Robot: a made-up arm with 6 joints.
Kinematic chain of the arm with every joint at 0, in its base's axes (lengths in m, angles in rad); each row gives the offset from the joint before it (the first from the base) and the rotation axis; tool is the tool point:
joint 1: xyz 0 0 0.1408 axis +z
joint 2: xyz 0 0 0 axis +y
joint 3: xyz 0 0 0.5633 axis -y
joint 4: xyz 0 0 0 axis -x
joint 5: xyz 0.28 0 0 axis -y
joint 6: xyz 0 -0.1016 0 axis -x
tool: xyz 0 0 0
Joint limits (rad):
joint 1: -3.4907..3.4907
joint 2: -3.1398..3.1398
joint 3: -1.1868..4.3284
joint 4: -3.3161..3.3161
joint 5: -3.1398..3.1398
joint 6: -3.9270..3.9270
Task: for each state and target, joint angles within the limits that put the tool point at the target. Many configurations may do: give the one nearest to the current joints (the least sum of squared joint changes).
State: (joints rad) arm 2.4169 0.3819 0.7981 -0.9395 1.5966 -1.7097
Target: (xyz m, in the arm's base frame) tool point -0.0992 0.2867 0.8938
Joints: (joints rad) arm 2.1366 0.1457 1.1451 -0.8114 1.5966 -1.7097
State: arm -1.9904 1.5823 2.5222 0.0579 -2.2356 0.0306
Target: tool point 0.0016 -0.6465 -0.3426
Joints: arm -1.4106 2.4401 2.2635 -0.0392 -2.2356 0.0306
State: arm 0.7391 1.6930 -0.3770 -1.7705 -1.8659 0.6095
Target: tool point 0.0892 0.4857 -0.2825
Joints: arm 1.3092 1.8096 0.3739 -1.9696 -1.8659 0.6095
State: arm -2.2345 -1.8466 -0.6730 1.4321 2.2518 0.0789
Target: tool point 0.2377 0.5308 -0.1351
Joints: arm -2.0198 -2.4942 -0.3190 1.4098 2.2518 0.0789
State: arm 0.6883 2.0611 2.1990 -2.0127 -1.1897 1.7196
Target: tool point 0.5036 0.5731 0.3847
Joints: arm 0.7816 1.5210 2.6503 -2.1084 -1.1897 1.7196
